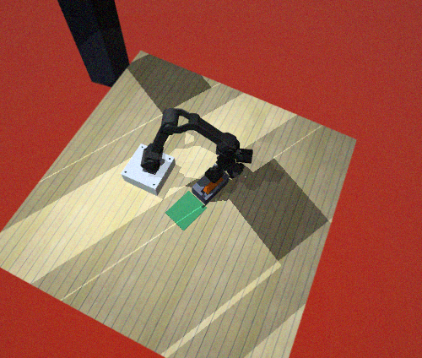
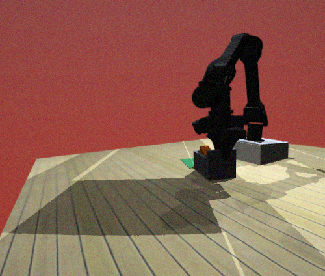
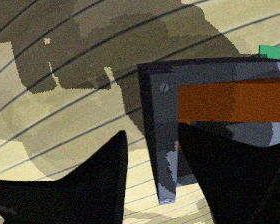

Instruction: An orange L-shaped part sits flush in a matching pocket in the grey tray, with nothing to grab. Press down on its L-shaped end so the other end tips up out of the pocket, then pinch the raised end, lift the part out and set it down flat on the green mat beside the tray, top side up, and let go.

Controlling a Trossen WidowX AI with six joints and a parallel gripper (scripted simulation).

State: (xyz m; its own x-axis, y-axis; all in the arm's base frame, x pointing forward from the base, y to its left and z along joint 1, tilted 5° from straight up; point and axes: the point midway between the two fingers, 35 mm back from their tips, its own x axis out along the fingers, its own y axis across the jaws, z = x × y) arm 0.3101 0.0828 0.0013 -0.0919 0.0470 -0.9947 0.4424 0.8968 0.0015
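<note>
Now: gripper tip 50 mm to the left of the orange L-shaped part, 20 mm past it and 20 mm above it. Round my gripper tip: tray: 70 mm to the right, 70 mm below, 30 mm behind; then green mat: 200 mm to the right, 100 mm behind, 70 mm below.
</note>
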